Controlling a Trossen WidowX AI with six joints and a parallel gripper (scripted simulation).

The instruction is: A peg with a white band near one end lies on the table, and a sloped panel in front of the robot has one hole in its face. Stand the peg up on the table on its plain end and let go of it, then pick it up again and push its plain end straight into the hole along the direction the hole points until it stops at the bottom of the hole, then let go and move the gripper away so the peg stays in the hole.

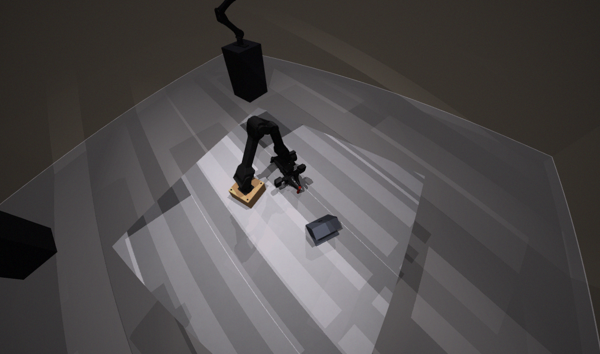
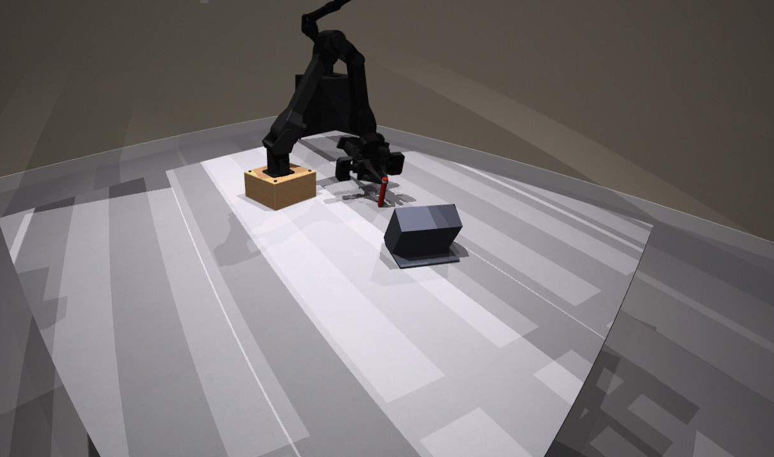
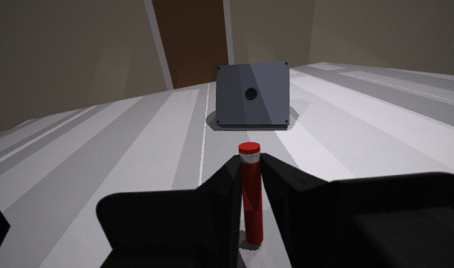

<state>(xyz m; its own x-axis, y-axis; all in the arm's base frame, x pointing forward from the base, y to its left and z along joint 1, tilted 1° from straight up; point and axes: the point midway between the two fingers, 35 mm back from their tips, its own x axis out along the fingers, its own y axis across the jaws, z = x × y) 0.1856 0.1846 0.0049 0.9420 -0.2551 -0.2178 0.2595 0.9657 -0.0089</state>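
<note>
Now: the red peg 10 mm below my gripper tip. Also, from my gripper tip: dark grey sloped panel (210 mm ahead, 80 mm to the right, 30 mm below).
</note>
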